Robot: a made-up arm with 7 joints.
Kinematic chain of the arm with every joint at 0, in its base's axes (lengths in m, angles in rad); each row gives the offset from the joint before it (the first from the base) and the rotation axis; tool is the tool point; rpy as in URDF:
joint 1: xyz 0 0 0.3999 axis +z
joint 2: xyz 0 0 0 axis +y
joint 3: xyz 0 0 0.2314 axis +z
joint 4: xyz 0.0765 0 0 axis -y
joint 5: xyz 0.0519 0 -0.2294 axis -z
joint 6: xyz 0 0 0 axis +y
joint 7: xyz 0.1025 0 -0.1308 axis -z
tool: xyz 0 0 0 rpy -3.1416 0 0
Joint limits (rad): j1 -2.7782..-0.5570 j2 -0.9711..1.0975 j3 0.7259..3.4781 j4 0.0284..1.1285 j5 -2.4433..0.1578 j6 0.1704..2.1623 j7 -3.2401..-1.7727
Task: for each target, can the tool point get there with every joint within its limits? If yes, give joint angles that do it. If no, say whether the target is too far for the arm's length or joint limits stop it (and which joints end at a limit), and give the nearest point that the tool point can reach.
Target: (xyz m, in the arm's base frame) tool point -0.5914 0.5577 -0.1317
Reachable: no: too far | nearest point -0.3095 0.2919 0.1217 | short by 0.463 m
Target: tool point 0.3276 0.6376 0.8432
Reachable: no: too far | nearest point 0.1976 0.3846 0.6673 | short by 0.334 m
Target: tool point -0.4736 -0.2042 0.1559
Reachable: no: joint limits stop it (at a limit: joint 1, joint 3, joint 4, joint 6) | nearest point -0.3233 -0.2533 0.2142 | short by 0.169 m
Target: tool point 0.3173 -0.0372 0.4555
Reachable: yes | joints -2.0396 0.6792 1.9755 0.9360 -0.0632 1.4127 -2.7273
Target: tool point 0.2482 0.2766 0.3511
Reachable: yes | joints -0.8597 -0.2857 1.7897 0.7135 -1.5136 0.7979 -2.4417
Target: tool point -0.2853 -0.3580 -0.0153
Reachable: no: joint limits stop it (at a limit: joint 1, joint 2, joint 3, joint 4) | nearest point -0.2320 -0.3221 0.1269 | short by 0.156 m
